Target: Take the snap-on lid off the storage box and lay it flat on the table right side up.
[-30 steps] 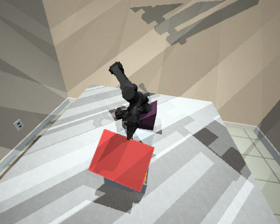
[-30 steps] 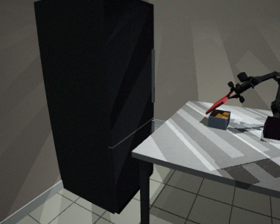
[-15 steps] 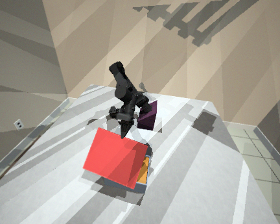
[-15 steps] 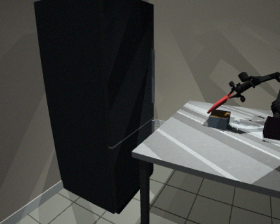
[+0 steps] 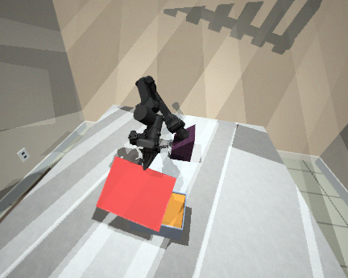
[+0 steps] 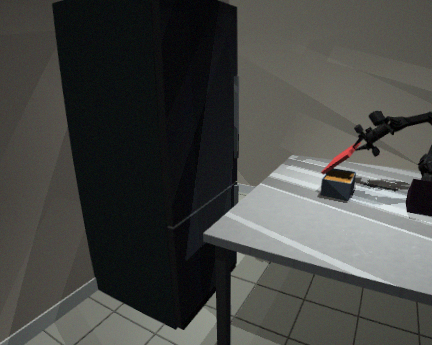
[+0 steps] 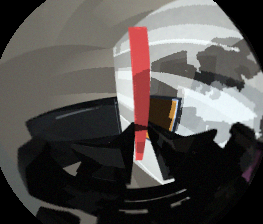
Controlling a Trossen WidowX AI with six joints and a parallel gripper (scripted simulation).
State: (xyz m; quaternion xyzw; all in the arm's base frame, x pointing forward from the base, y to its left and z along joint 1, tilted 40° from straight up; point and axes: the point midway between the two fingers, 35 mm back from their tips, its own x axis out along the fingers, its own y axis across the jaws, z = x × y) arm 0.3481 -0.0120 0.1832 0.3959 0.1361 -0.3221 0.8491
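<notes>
My gripper tip is now 6 cm short of the lid, 6 cm above it and 1 cm to the left of it. Also, from my gripper tip: storage box 18 cm below, 7 cm to the left, 5 cm ahead.
</notes>
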